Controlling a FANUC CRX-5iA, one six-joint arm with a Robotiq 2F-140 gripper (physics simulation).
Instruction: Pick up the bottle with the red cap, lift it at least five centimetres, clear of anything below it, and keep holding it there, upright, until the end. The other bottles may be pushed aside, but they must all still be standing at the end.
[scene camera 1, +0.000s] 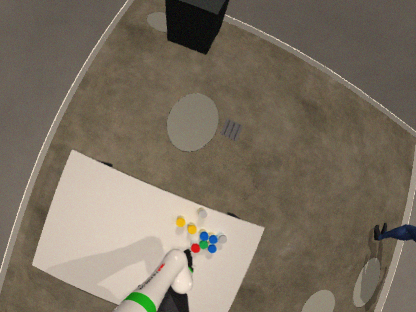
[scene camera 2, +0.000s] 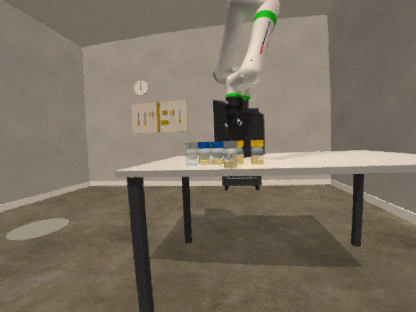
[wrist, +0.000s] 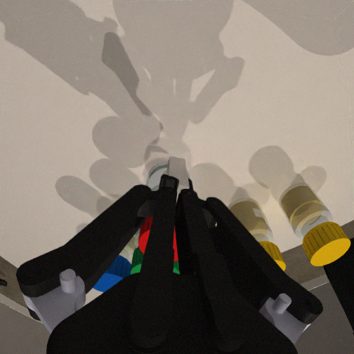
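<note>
The red-capped bottle stands on the white table. In the wrist view its cap shows on both sides of one finger, which hides its middle; its clear lower part shows left of the fingertips. It cannot be made out in scene camera 2. My gripper is shut, with its fingertips together and no bottle between them. The green-capped bottle is right beside the red one. Blue-capped bottles stand close behind.
Two yellow-capped bottles stand upright, apart from the red one. Two grey-capped bottles stand farther out, toward the table's edge. A black cabinet stands on the floor beyond the table.
</note>
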